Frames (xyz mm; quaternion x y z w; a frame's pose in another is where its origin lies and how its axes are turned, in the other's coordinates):
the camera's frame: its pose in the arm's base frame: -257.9 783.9 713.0 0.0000 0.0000 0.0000 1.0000
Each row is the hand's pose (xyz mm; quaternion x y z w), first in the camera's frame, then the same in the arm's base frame.
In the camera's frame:
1: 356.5 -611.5 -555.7 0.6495 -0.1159 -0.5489 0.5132
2: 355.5 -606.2 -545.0 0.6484 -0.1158 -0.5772 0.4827
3: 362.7 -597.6 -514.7 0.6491 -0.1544 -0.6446 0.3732
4: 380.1 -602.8 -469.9 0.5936 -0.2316 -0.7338 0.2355
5: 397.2 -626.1 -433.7 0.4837 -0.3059 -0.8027 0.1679
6: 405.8 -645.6 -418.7 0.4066 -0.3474 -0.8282 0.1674
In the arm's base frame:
1: 98.6 172.4 157.3 0.6495 -0.1159 -0.5489 0.5132
2: 97.6 177.7 168.0 0.6484 -0.1158 -0.5772 0.4827
3: 104.8 186.3 198.3 0.6491 -0.1544 -0.6446 0.3732
4: 122.2 181.1 243.1 0.5936 -0.2316 -0.7338 0.2355
5: 139.3 157.8 279.3 0.4837 -0.3059 -0.8027 0.1679
6: 147.9 138.3 294.3 0.4066 -0.3474 -0.8282 0.1674

